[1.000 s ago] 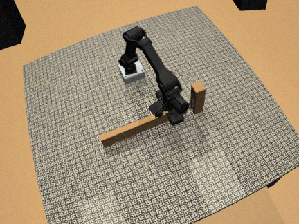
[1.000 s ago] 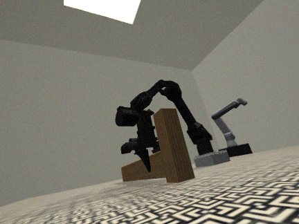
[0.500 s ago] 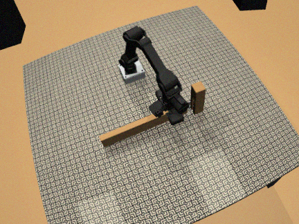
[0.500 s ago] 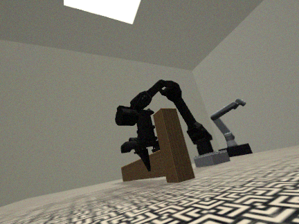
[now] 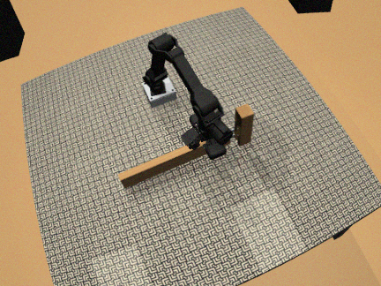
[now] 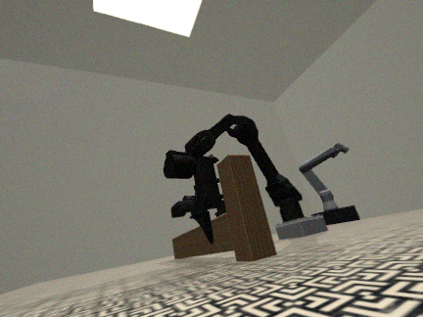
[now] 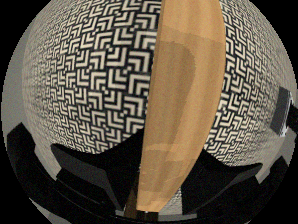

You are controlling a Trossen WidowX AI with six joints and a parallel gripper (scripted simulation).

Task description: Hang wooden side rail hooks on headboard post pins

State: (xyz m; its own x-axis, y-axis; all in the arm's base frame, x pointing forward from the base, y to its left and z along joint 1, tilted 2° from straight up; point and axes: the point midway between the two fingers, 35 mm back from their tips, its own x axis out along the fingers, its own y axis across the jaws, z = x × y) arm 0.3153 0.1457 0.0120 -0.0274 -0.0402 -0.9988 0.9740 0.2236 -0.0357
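The headboard post lies 14 cm to the left of my gripper tip, 5 cm above it and 2 cm behind it.
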